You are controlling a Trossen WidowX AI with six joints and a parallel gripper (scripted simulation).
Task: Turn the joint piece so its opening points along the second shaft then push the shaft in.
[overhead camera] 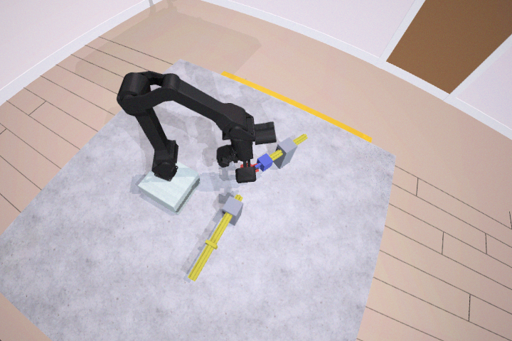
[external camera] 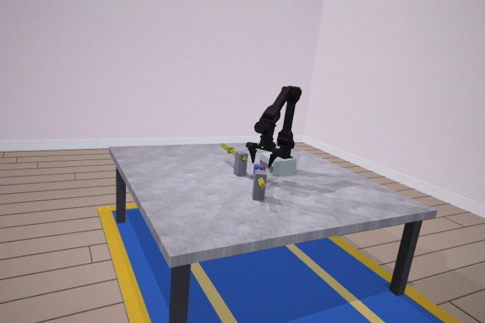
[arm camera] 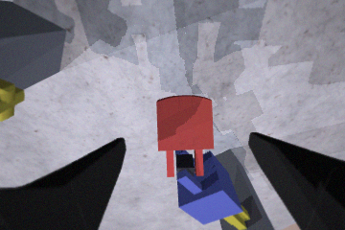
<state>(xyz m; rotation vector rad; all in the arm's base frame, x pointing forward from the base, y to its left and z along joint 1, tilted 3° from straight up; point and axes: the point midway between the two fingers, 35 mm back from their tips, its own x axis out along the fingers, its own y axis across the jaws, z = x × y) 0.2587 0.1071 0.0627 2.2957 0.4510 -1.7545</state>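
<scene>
My gripper tip is now 1 cm short of the red joint piece and 2 cm above it.
</scene>
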